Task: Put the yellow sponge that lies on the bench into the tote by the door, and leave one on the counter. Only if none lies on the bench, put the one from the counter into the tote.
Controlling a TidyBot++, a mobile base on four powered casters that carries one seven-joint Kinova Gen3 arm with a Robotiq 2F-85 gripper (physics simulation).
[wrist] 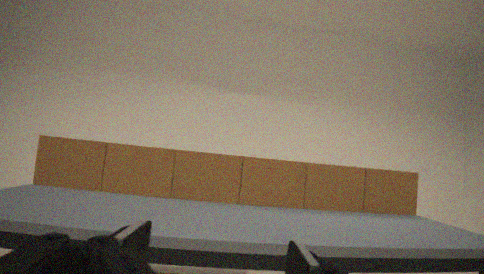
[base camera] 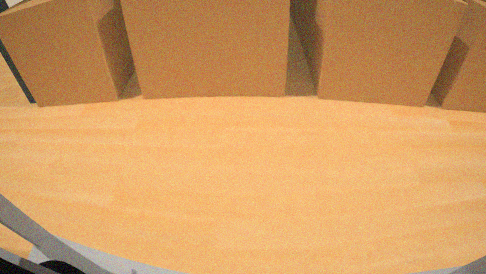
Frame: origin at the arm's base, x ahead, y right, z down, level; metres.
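Where they show: gripper, fingertip midpoint: (wrist: pixel 218 246).
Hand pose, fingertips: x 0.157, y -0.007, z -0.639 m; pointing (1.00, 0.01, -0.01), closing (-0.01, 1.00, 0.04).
Observation:
After its pixels a point has its place.
My gripper (wrist: pixel 218 246) {x 0.157, y -0.007, z -0.639 m} is open, its two black fingers wide apart at the bottom of the wrist view, with no object between them. Beyond the fingers a flat blue-grey surface (wrist: pixel 200 215) {x 0.707, y -0.078, z -0.518 m} with a grey front edge spans the wrist view. I cannot tell whether it is the bench or the counter. A yellow sponge does not show in either view, and neither does the tote.
Several brown box-like blocks (base camera: pixel 210 50) {x 0.519, y -0.104, z 0.288 m} stand in a row across the wooden floor (base camera: pixel 250 175) {x 0.344, y -0.021, z 0.396 m}, with narrow gaps between them. In the wrist view a row of brown panels (wrist: pixel 207 175) {x 0.915, y -0.089, z -0.614 m} runs behind the blue-grey surface, before a pale wall (wrist: pixel 225 115) {x 2.236, y -0.106, z -1.059 m}.

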